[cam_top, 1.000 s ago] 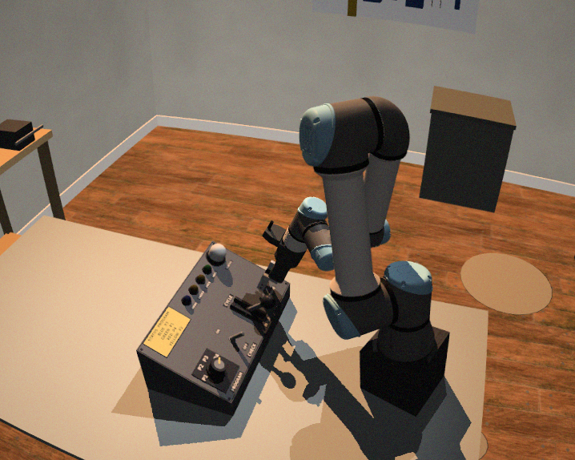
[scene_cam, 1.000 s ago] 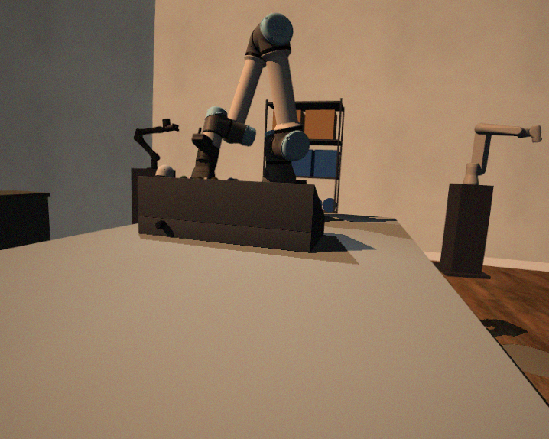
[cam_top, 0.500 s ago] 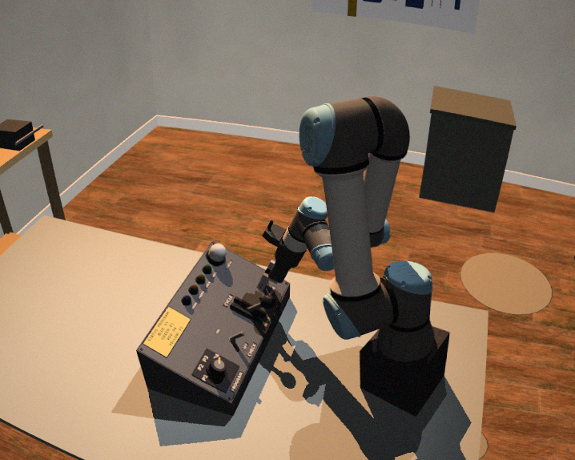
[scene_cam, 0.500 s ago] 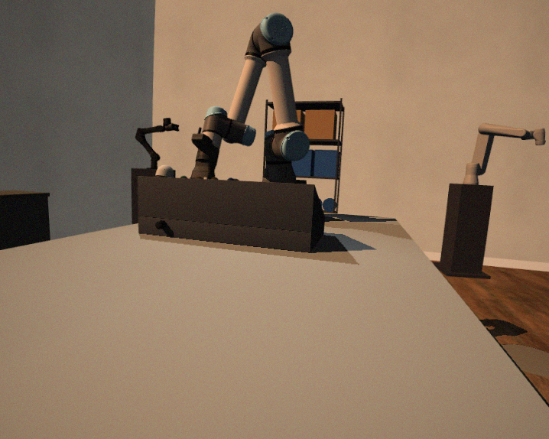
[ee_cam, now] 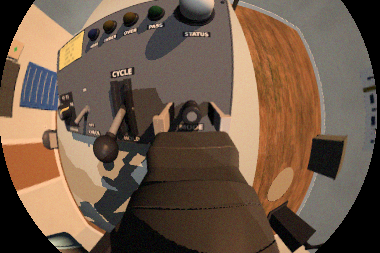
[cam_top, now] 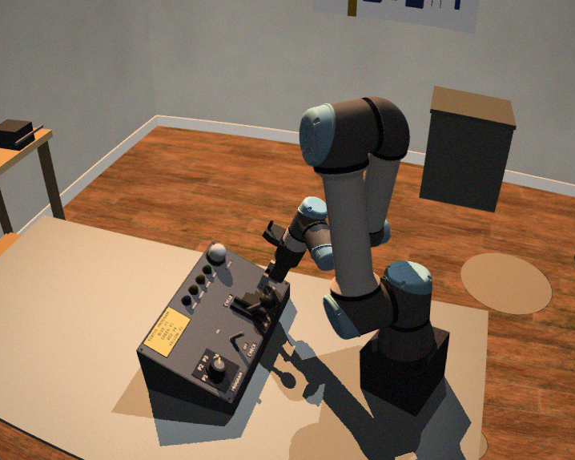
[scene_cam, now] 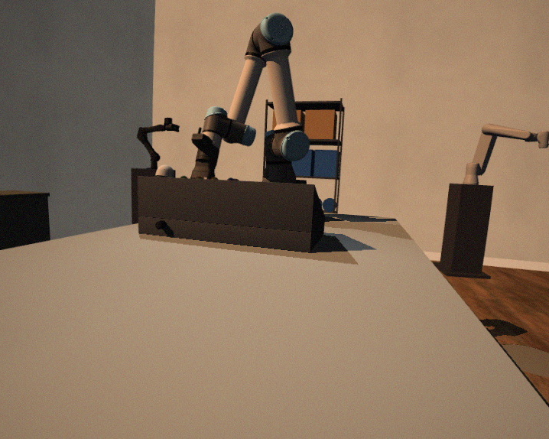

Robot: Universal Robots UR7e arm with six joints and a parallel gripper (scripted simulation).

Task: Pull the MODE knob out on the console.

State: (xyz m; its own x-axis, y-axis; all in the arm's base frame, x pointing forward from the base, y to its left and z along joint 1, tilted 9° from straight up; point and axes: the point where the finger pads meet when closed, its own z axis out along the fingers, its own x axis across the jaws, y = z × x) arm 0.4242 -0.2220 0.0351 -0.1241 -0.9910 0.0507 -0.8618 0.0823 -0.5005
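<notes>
The mode knob lies 10 mm below my hand. Also, from my hand: dark console 60 mm ahead, 170 mm to the left, 30 mm below; black-ball lever 10 mm behind, 120 mm to the left; program selector 50 mm ahead, 340 mm to the left, 10 mm below.
</notes>
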